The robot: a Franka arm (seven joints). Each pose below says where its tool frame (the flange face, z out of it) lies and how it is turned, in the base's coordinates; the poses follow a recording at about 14 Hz.
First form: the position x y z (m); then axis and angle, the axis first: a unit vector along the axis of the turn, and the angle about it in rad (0 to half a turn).
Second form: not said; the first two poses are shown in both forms.
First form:
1: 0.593, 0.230, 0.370, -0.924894, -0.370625, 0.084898, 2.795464
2: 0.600, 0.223, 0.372, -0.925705, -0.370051, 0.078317, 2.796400
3: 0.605, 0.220, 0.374, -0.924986, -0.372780, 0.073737, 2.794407
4: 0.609, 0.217, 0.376, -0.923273, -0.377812, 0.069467, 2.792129
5: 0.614, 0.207, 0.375, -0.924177, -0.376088, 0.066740, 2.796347
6: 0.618, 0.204, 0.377, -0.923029, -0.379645, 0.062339, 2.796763
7: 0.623, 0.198, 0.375, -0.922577, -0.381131, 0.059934, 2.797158
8: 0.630, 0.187, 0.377, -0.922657, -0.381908, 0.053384, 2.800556
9: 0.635, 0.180, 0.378, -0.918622, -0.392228, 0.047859, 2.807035
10: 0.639, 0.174, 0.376, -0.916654, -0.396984, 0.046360, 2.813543
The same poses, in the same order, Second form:
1: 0.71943, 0.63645, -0.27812, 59.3; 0.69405, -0.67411, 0.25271, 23.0; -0.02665, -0.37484, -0.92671, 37.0; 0, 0, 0, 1
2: 0.72230, 0.63841, -0.26594, 60.0; 0.69141, -0.67521, 0.25699, 22.3; -0.01550, -0.36949, -0.92911, 37.2; 0, 0, 0, 1
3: 0.71981, 0.64397, -0.25918, 60.5; 0.69415, -0.67070, 0.26139, 22.0; -0.00550, -0.36806, -0.92978, 37.4; 0, 0, 0, 1
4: 0.71378, 0.65278, -0.25376, 60.9; 0.70035, -0.66270, 0.26522, 21.7; 0.00496, -0.36703, -0.93020, 37.6; 0, 0, 0, 1
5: 0.71682, 0.65205, -0.24700, 61.4; 0.69722, -0.66645, 0.26405, 20.7; 0.00756, -0.36149, -0.93235, 37.5; 0, 0, 0, 1
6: 0.71268, 0.65915, -0.24003, 61.8; 0.70129, -0.66136, 0.26608, 20.4; 0.01664, -0.35796, -0.93359, 37.7; 0, 0, 0, 1
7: 0.71104, 0.66235, -0.23603, 62.3; 0.70283, -0.65928, 0.26718, 19.8; 0.02135, -0.35587, -0.93429, 37.5; 0, 0, 0, 1
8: 0.71116, 0.66659, -0.22341, 63.0; 0.70230, -0.65910, 0.26899, 18.7; 0.03206, -0.34820, -0.93687, 37.7; 0, 0, 0, 1
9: 0.69639, 0.68493, -0.21428, 63.5; 0.71636, -0.64540, 0.26513, 18.0; 0.04330, -0.33813, -0.94010, 37.8; 0, 0, 0, 1
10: 0.68903, 0.69345, -0.21063, 63.9; 0.72333, -0.63988, 0.25952, 17.4; 0.04518, -0.33117, -0.94249, 37.6; 0, 0, 0, 1
